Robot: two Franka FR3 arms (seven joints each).
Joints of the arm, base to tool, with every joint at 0 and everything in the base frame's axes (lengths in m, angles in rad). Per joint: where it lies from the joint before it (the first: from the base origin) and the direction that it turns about. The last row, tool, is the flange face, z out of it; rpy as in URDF.
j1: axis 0 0 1 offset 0.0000 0.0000 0.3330
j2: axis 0 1 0 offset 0.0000 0.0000 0.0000
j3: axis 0 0 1 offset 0.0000 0.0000 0.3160
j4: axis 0 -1 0 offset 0.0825 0.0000 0.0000
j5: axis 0 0 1 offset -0.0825 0.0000 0.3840
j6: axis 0 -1 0 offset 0.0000 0.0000 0.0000
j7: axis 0 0 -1 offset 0.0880 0.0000 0.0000
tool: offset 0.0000 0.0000 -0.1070 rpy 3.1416 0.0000 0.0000
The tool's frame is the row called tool.
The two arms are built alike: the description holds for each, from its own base.
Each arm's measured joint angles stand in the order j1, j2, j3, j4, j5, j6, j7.
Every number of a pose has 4 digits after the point.
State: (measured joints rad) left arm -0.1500 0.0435 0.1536 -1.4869 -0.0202 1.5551 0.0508; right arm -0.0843 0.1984 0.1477 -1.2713 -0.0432 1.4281 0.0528
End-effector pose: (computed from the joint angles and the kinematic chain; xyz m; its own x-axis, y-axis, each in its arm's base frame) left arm 0.5670 -0.0023 0.6386 0.9985 -0.0478 0.0259 -0.0481 -0.9988 0.0122; right arm 0.5994 0.0223 0.6379 0.9992 0.0027 -0.0387 0.0033 -0.9999 0.0160
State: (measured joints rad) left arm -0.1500 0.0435 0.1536 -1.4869 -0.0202 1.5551 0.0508; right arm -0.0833 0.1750 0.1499 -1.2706 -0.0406 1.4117 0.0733
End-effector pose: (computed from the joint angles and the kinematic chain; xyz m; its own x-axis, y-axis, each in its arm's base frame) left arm 0.5670 -0.0023 0.6386 0.9985 -0.0478 0.0259 -0.0481 -0.9988 0.0122; right arm 0.5903 0.0249 0.6507 0.9994 -0.0146 -0.0309 -0.0141 -0.9998 0.0166
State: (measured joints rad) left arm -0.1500 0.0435 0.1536 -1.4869 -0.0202 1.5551 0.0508; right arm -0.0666 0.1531 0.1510 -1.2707 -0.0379 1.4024 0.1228
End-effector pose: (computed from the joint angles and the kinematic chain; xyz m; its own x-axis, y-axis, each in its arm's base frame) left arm 0.5670 -0.0023 0.6386 0.9985 -0.0478 0.0259 -0.0481 -0.9988 0.0122; right arm 0.5816 0.0360 0.6626 0.9988 -0.0460 -0.0178 -0.0457 -0.9988 0.0168
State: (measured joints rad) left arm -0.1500 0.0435 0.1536 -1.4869 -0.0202 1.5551 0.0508; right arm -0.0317 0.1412 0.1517 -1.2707 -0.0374 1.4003 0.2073
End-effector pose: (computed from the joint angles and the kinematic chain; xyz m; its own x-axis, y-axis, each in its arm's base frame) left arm 0.5670 -0.0023 0.6386 0.9985 -0.0478 0.0259 -0.0481 -0.9988 0.0122; right arm 0.5758 0.0568 0.6693 0.9955 -0.0948 -0.0066 -0.0946 -0.9954 0.0174
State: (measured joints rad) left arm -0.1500 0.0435 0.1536 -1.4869 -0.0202 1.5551 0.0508; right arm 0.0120 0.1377 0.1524 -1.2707 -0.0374 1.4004 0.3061
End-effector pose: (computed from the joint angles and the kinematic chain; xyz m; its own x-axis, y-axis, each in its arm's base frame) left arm 0.5670 -0.0023 0.6386 0.9985 -0.0478 0.0259 -0.0481 -0.9988 0.0122; right arm 0.5715 0.0823 0.6713 0.9889 -0.1487 -0.0013 -0.1487 -0.9887 0.0172
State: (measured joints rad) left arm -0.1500 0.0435 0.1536 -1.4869 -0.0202 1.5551 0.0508; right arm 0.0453 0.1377 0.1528 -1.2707 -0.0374 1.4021 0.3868
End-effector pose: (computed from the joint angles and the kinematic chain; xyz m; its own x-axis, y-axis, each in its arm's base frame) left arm 0.5670 -0.0023 0.6386 0.9985 -0.0478 0.0259 -0.0481 -0.9988 0.0122; right arm 0.5686 0.1015 0.6715 0.9808 -0.1950 0.0017 -0.1950 -0.9807 0.0166
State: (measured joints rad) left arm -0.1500 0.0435 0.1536 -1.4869 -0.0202 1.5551 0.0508; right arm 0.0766 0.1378 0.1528 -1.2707 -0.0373 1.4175 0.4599
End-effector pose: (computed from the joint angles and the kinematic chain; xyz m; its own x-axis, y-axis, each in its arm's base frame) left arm 0.5670 -0.0023 0.6386 0.9985 -0.0478 0.0259 -0.0481 -0.9988 0.0122; right arm 0.5668 0.1196 0.6728 0.9717 -0.2356 0.0165 -0.2358 -0.9718 0.0095
